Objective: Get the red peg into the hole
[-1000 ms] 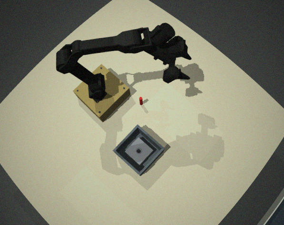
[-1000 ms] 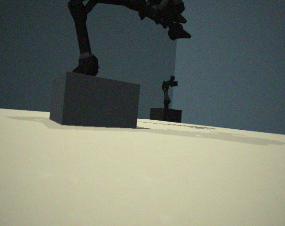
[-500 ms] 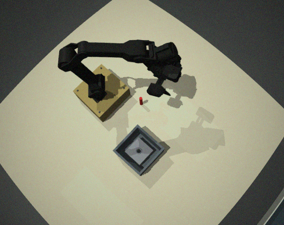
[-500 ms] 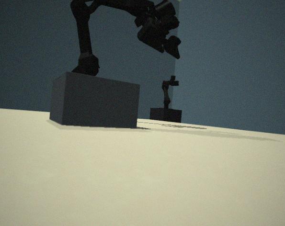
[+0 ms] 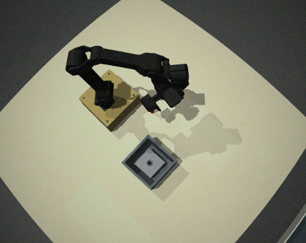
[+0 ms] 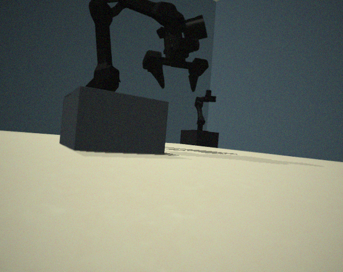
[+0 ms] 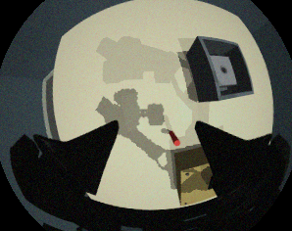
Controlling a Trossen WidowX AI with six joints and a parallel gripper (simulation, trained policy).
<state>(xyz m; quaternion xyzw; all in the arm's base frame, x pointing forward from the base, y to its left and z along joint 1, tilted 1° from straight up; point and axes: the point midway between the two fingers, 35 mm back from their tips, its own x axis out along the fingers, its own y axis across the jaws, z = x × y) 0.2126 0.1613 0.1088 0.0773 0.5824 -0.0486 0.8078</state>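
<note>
My gripper tip is now 13 cm above the red peg, 7 cm past it and 4 cm to the left of it. From my gripper tip the other things lie so: plate: 21 cm to the right, 12 cm below, 10 cm ahead; grey box: 21 cm to the right, 14 cm below, 10 cm ahead.
</note>
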